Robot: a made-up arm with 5 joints. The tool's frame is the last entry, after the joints. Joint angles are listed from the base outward.
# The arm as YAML. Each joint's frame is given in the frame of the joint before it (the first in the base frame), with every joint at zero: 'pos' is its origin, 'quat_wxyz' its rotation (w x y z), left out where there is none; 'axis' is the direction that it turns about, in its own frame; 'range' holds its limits. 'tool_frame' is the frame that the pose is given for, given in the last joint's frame.
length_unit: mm
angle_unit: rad
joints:
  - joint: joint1
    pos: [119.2, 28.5, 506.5]
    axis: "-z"
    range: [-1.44, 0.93]
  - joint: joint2
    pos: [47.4, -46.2, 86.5]
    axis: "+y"
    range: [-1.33, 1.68]
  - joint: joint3
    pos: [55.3, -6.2, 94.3]
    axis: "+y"
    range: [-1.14, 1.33]
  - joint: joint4
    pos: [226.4, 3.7, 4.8]
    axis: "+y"
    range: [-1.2, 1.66]
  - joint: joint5
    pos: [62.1, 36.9, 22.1]
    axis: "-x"
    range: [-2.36, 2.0]
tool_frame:
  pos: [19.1, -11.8, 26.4]
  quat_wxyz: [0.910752, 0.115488, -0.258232, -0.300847]
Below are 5 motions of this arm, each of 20 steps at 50 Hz.
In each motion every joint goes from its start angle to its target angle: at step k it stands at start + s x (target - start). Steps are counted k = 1, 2, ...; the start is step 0. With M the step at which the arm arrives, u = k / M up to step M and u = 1 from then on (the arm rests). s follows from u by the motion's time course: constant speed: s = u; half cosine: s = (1 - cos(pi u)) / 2; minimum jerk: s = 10 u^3 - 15 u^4 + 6 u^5.
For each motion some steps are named. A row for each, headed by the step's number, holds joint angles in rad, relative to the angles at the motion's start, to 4 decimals.
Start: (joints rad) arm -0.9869 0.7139 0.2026 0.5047 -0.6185
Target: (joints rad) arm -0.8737 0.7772 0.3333 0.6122 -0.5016
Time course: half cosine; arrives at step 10
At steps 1, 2, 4, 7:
1: 0.0028 0.0015 0.0032 0.0026 0.0029
2: 0.0108 0.0060 0.0125 0.0103 0.0112
4: 0.0391 0.0219 0.0452 0.0371 0.0404
7: 0.0899 0.0503 0.1038 0.0853 0.0928

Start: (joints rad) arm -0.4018 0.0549 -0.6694 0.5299 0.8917
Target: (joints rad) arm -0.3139 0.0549 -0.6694 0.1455 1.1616
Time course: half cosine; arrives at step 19
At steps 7, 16, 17, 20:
7: 0.0263 0.0000 0.0000 -0.1150 0.0807
16: 0.0826 0.0000 0.0000 -0.3612 0.2536
17: 0.0855 0.0000 0.0000 -0.3740 0.2626
20: 0.0879 0.0000 0.0000 -0.3844 0.2699

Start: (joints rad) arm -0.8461 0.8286 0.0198 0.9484 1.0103
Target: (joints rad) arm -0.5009 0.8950 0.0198 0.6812 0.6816
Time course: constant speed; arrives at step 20
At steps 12, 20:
12: 0.2071 0.0398 0.0000 -0.1603 -0.1972
20: 0.3452 0.0664 0.0000 -0.2672 -0.3287

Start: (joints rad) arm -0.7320 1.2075 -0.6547 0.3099 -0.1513
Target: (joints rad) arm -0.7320 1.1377 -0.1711 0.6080 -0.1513
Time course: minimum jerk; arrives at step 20
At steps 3, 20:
3: 0.0000 -0.0019 0.0129 0.0079 0.0000
20: 0.0000 -0.0698 0.4836 0.2981 0.0000

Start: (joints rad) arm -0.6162 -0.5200 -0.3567 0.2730 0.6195
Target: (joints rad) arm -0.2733 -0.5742 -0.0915 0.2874 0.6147
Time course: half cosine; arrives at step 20
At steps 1, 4, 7, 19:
1: 0.0021 -0.0003 0.0016 0.0001 0.0000
4: 0.0327 -0.0052 0.0253 0.0014 -0.0005
7: 0.0936 -0.0148 0.0724 0.0039 -0.0013
19: 0.3408 -0.0539 0.2636 0.0143 -0.0048

